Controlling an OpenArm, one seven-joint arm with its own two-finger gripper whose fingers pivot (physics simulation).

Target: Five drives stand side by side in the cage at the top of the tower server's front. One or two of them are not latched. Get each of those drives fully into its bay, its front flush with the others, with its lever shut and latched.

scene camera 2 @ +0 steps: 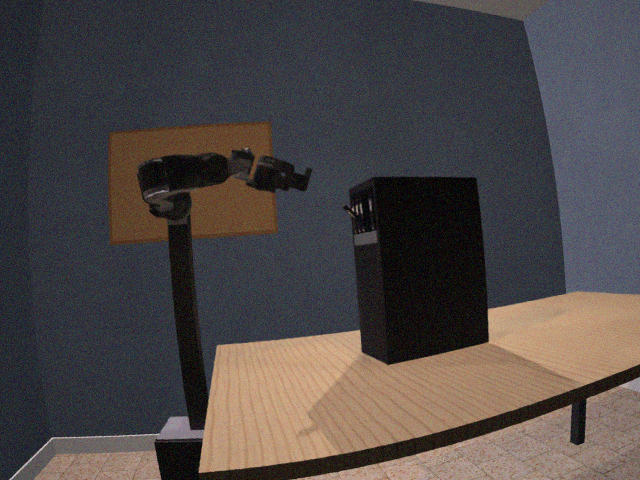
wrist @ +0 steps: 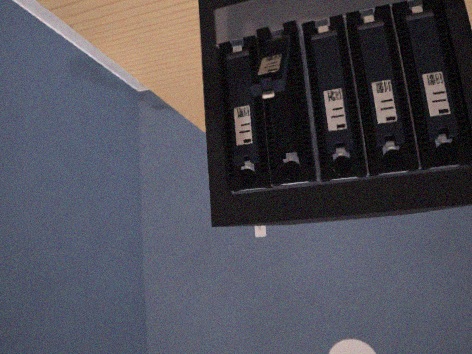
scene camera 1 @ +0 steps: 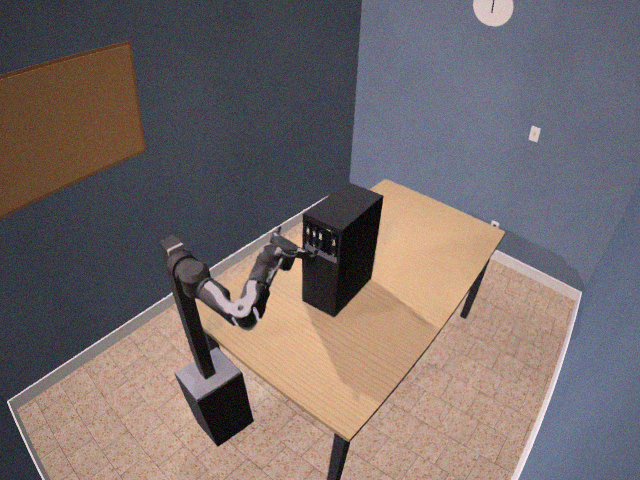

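Note:
The black tower server (scene camera 1: pixel 356 248) (scene camera 2: pixel 429 268) (wrist: pixel 220 210) stands on the table, with five drives side by side in its top cage. In the upside-down wrist view, the second drive from the left (wrist: pixel 288 125) has its lever (wrist: pixel 271 67) (scene camera 2: pixel 349 210) swung outward. Whether this drive's front is flush cannot be told. The first (wrist: pixel 243 90), third (wrist: pixel 332 75), fourth (wrist: pixel 382 65) and fifth drives (wrist: pixel 432 55) have their levers lying flat against their fronts. My gripper (scene camera 1: pixel 292 241) (scene camera 2: pixel 308 179) is open and empty, in front of the cage and apart from it; its fingers do not show in the wrist view.
The wooden table (scene camera 1: pixel 392 330) (scene camera 2: pixel 268 403) carries the tower. The arm's post (scene camera 1: pixel 193 320) (scene camera 2: pixel 183 310) rises from a box-shaped base (scene camera 1: pixel 222 408) at the table's near end. A brown board (scene camera 1: pixel 67 124) (scene camera 2: pixel 139 144) hangs on the dark blue wall behind the arm.

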